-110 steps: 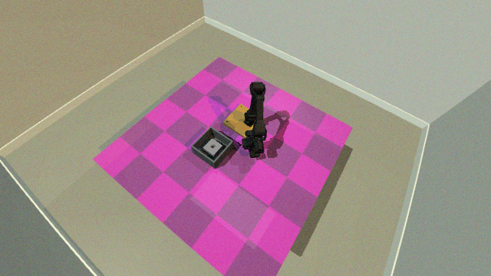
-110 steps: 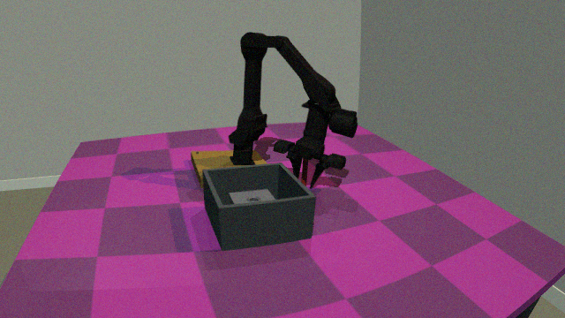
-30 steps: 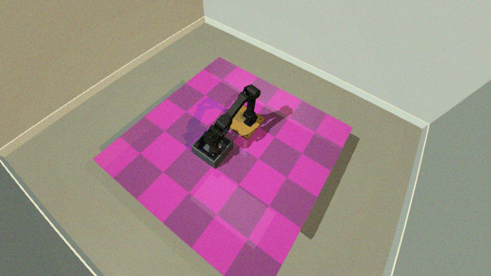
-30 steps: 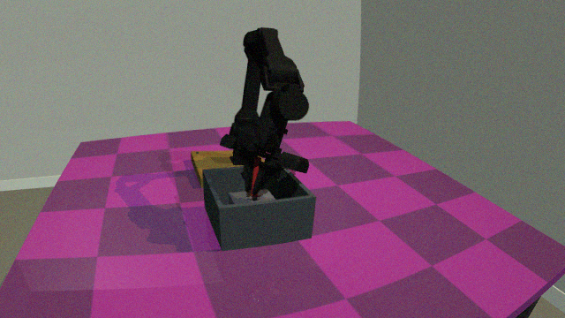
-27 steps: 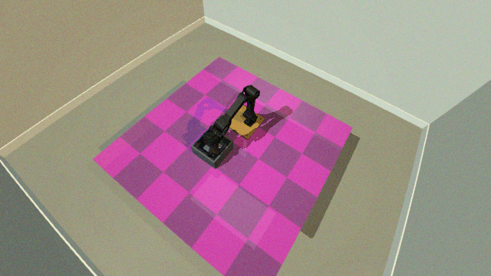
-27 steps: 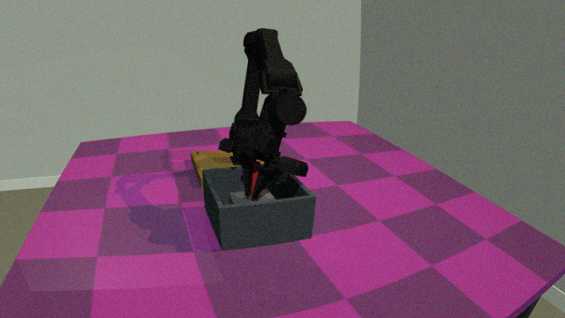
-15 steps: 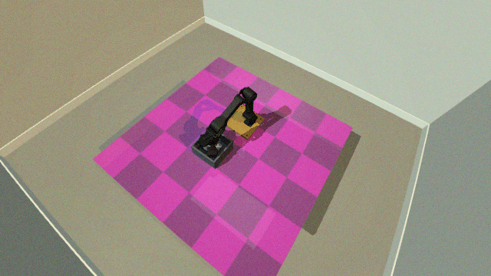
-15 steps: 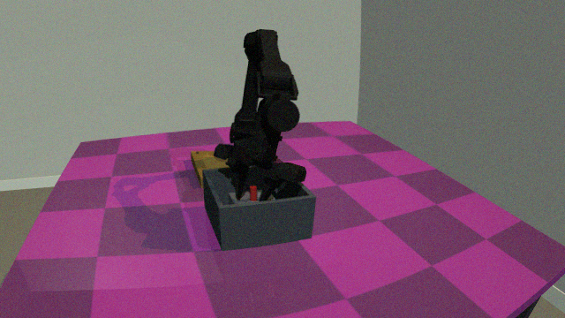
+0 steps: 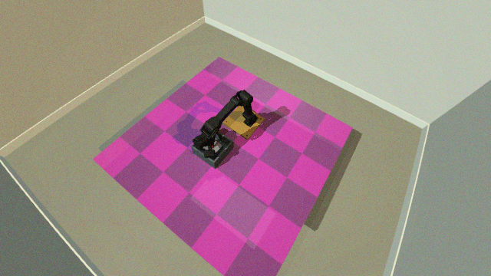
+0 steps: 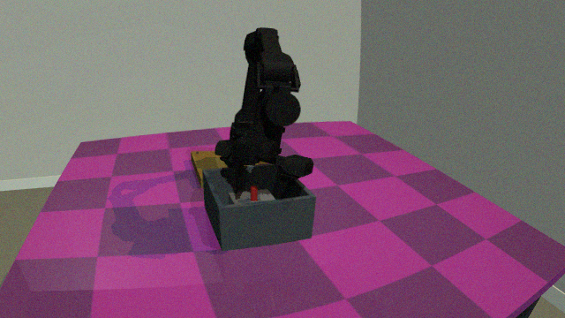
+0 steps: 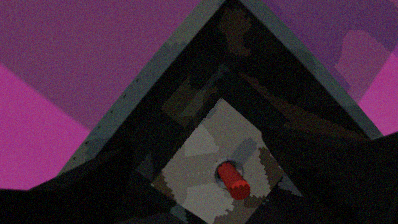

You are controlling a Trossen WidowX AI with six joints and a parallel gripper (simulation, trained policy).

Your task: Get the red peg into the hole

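Right now my gripper tip is 40 mm past the red peg, 10 mm to the right of it and 30 mm above it. Round my gripper tip: dark grey box (40 mm behind, 10 mm to the left, 50 mm below); light grey plate (40 mm behind, 10 mm to the left, 30 mm below).
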